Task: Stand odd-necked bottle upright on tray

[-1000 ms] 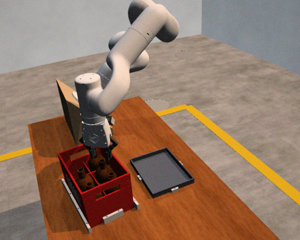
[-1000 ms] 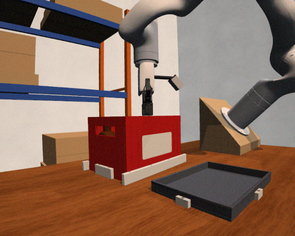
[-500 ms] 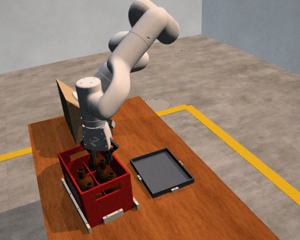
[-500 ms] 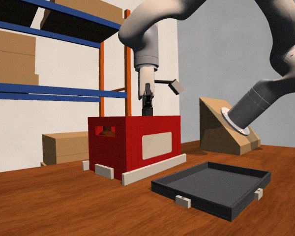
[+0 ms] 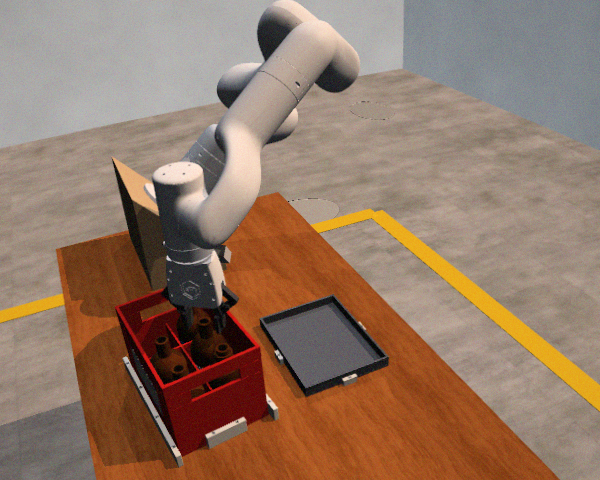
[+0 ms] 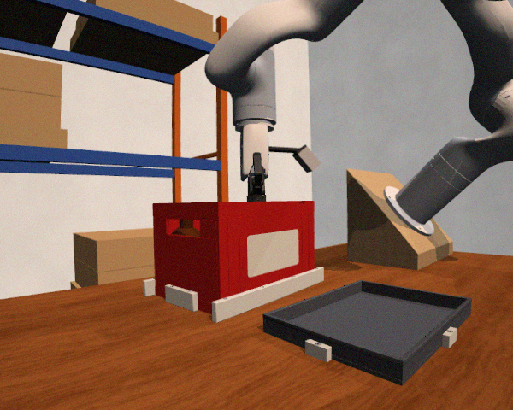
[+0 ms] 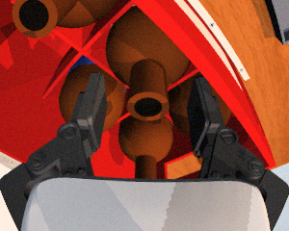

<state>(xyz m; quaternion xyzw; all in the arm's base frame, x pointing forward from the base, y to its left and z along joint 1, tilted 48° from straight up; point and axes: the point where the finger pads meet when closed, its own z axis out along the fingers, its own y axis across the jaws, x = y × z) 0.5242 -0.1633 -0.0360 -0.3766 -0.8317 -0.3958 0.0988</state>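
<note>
Now: the red crate 40 mm to the right of my hand and 80 mm below it. Round my hand: dark grey tray 30 mm ahead, 240 mm to the left, 150 mm below; brown bottle 100 mm ahead, 90 mm to the right, 80 mm below.
</note>
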